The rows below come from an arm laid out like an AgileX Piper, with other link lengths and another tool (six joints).
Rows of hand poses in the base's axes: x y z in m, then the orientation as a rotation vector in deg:
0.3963 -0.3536 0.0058 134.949 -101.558 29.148
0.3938 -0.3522 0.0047 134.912 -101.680 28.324
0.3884 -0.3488 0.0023 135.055 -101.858 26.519
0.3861 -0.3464 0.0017 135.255 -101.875 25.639
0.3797 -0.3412 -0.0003 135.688 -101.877 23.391
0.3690 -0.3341 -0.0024 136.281 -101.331 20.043
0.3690 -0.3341 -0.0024 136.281 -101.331 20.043
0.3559 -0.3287 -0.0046 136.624 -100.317 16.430
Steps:
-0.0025 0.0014 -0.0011 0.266 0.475 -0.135
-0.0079 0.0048 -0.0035 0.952 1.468 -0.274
-0.0102 0.0072 -0.0041 1.336 1.931 -0.242
-0.0166 0.0124 -0.0061 2.261 3.145 -0.182
-0.0273 0.0195 -0.0082 3.347 5.159 0.126
-0.0273 0.0195 -0.0082 3.347 5.159 0.126
-0.0404 0.0249 -0.0104 4.164 7.574 0.500

